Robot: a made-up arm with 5 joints. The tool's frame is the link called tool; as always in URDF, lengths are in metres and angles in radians. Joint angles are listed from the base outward.
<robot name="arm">
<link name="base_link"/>
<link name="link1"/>
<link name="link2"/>
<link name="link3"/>
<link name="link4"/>
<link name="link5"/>
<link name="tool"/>
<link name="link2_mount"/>
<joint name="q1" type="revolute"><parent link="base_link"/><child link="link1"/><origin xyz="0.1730 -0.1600 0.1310" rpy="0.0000 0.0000 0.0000"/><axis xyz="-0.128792 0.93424 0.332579"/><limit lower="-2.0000" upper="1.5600"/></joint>
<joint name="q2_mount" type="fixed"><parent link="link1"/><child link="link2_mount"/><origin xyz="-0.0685 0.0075 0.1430" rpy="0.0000 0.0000 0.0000"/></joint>
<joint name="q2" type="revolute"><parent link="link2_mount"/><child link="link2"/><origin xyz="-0.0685 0.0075 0.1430" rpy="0.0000 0.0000 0.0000"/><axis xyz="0 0 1"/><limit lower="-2.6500" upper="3.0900"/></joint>
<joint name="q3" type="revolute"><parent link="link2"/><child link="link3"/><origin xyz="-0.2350 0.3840 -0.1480" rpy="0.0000 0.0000 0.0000"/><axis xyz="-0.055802 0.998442 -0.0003"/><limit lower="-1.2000" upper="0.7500"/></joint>
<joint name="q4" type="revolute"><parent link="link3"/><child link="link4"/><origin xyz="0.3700 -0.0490 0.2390" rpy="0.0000 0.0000 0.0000"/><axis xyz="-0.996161 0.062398 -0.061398"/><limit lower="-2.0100" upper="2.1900"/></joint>
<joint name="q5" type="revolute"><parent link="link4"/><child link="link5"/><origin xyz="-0.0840 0.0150 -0.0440" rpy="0.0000 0.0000 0.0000"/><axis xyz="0 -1 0"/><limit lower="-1.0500" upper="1.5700"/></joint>
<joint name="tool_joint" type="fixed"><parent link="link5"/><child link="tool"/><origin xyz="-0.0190 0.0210 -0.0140" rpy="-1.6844 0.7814 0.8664"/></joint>
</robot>
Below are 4 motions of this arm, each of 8 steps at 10 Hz.
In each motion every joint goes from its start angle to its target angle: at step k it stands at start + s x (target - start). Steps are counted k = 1, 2, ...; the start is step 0. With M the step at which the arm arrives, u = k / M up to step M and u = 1 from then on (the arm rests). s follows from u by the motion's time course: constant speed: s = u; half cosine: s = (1 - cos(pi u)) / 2; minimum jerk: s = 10 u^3 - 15 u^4 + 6 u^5.
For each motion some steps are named. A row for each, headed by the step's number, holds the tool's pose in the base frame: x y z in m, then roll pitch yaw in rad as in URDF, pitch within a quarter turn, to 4 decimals.
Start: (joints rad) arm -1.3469 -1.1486 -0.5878 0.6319 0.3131
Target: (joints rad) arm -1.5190 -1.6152 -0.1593 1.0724 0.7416
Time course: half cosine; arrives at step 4
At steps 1, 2, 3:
1: -0.1493 0.0193 0.4462 -1.5561 0.0501 -1.3967
2: -0.1572 -0.0715 0.4116 -1.6240 0.2604 -1.3918
3: -0.1635 -0.1515 0.3558 -1.6748 0.4339 -1.3281

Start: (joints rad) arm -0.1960 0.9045 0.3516 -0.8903 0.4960
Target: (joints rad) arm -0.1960 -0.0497 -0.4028 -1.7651 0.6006
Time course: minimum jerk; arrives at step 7
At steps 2, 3, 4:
2: -0.2095 0.2281 0.3647 -1.3961 -0.1744 1.4241
3: -0.1653 0.2450 0.4392 -1.3535 -0.4903 1.2109
4: -0.1263 0.2488 0.5162 -1.2750 -0.8524 0.9610

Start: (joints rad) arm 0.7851 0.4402 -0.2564 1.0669 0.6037
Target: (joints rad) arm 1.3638 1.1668 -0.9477 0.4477 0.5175
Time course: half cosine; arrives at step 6
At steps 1, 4, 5, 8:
1: 0.1501 0.1111 0.6191 -2.6028 1.0395 1.1742
4: 0.3535 -0.0704 0.7660 -1.7663 0.2132 1.7412
5: 0.4450 -0.1301 0.7614 -1.5868 -0.0346 1.7378
8: 0.4805 -0.1520 0.7530 -1.5157 -0.1233 1.7221

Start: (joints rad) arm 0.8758 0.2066 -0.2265 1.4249 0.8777
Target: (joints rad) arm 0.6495 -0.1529 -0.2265 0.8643 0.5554
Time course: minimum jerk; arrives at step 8
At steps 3, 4, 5, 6, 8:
3: 0.2209 0.1656 0.5275 2.7864 1.1595 0.3447
4: 0.2185 0.1745 0.5118 2.8325 1.1401 0.1970
5: 0.2198 0.1827 0.4969 2.9117 1.1205 0.0822
6: 0.2233 0.1881 0.4864 2.9931 1.1063 0.0160
8: 0.2264 0.1910 0.4804 3.0502 1.0981 -0.0153

